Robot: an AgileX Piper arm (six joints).
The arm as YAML. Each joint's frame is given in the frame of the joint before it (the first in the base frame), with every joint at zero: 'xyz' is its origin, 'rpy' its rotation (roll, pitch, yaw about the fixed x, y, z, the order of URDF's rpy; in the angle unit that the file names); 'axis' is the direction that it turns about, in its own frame. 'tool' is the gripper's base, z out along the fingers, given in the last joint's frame.
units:
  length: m
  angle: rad
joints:
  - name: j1
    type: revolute
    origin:
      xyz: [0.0, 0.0, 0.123]
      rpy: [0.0, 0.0, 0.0]
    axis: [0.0, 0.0, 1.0]
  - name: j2
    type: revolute
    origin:
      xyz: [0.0, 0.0, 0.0]
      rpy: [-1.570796, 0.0, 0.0]
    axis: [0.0, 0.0, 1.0]
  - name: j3
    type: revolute
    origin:
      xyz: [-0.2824, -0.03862, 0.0]
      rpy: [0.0, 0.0, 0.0]
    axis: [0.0, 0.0, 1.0]
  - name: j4
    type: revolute
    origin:
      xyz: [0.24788, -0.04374, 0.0]
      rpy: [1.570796, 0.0, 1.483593]
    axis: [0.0, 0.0, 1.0]
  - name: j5
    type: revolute
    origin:
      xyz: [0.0, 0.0, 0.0]
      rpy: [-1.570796, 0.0, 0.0]
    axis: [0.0, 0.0, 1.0]
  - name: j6
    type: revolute
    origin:
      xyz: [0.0, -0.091, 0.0]
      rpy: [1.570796, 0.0, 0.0]
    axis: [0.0, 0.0, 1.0]
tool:
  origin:
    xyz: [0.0, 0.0, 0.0]
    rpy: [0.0, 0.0, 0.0]
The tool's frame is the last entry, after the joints.
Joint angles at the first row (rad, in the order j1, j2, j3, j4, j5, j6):
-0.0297, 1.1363, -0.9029, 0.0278, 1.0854, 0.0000
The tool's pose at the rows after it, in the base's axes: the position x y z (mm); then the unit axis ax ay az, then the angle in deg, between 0 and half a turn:
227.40 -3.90 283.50 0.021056 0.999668 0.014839 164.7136
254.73 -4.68 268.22 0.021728 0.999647 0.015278 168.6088
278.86 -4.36 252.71 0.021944 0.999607 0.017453 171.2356
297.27 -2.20 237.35 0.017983 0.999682 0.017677 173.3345
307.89 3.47 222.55 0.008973 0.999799 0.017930 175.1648
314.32 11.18 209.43 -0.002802 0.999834 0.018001 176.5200
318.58 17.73 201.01 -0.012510 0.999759 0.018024 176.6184
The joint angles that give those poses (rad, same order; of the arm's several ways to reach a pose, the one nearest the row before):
-0.0297, 1.2725, -0.9662, 0.0355, 1.0853, 0.0000
-0.0297, 1.4005, -1.0240, 0.0360, 1.0831, 0.0000
-0.0272, 1.5113, -1.0770, 0.0405, 1.0713, 0.0000
-0.0182, 1.6001, -1.1168, 0.0405, 1.0586, 0.0000
0.0009, 1.6621, -1.1322, 0.0405, 1.0437, 0.0000
0.0256, 1.7076, -1.1360, 0.0405, 1.0253, 0.0000
0.0459, 1.7346, -1.1360, 0.0405, 0.9996, 0.0000

